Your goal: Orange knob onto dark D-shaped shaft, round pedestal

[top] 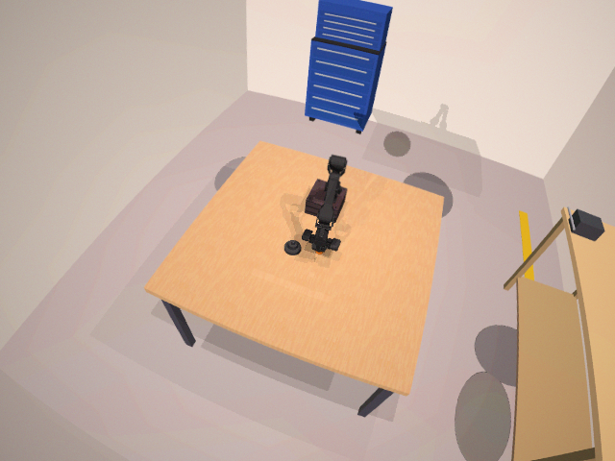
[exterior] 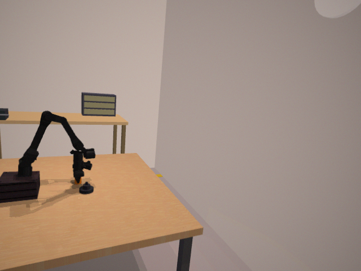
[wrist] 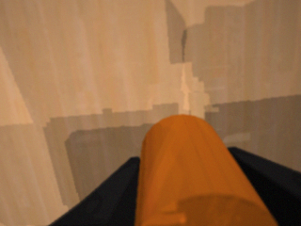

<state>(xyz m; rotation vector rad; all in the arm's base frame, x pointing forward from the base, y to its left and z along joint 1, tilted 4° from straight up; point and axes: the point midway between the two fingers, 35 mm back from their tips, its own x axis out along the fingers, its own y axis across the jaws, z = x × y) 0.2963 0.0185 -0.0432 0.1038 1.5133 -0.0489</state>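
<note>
Right now the dark round pedestal is 3 cm ahead of my gripper tip, 13 cm to the right of it and 2 cm above it. The rest, counted from my gripper tip: orange knob (2 cm above).
</note>
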